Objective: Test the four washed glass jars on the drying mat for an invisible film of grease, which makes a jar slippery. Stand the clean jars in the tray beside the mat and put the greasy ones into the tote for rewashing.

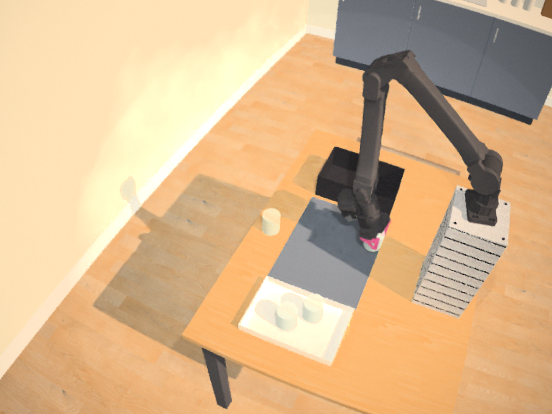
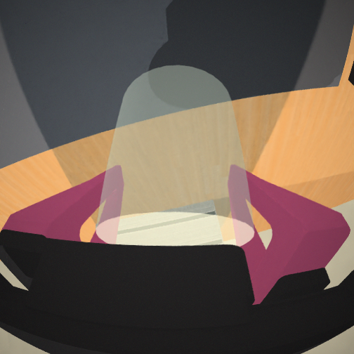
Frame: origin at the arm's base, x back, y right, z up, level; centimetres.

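Seen in the pictures: gripper, fingertip midpoint: (image 1: 378,242); arm's base, link origin: (image 1: 479,209).
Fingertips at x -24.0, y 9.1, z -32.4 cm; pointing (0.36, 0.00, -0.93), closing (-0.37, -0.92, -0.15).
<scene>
Pixels of each thing's middle, then the offset from my fingertips to it. Level surfaces: height alone.
- grey drying mat, surface height: dz -6.1 cm
- white tray, body centre: (image 1: 297,319) dx -21.5, dy -32.5, dz -4.9 cm
- fourth jar, body centre: (image 1: 271,222) dx -37.9, dy +2.4, dz -2.7 cm
- black tote, body centre: (image 1: 361,181) dx -8.8, dy +30.2, dz -1.4 cm
- wooden table, surface height: dz -6.4 cm
My gripper (image 1: 374,242) (image 2: 175,173), with magenta fingers, is shut on a clear glass jar (image 1: 375,246) (image 2: 175,120). The fingers touch the jar's two sides, and it is held over the right edge of the grey drying mat (image 1: 310,265) (image 2: 45,75). Two pale jars, one (image 1: 286,317) at the left and one (image 1: 313,310) at the right, stand upright apart from each other in the white tray (image 1: 292,347). A fourth jar (image 1: 271,223) stands on the table left of the mat. The black tote (image 1: 331,186) is behind the mat, partly hidden by the arm.
The arm stands on a tall white ribbed pedestal (image 1: 457,265) right of the mat. The wooden table (image 1: 400,350) carries the mat, tray and tote, and its left edge runs close to the fourth jar. The tray adjoins the mat's near end.
</scene>
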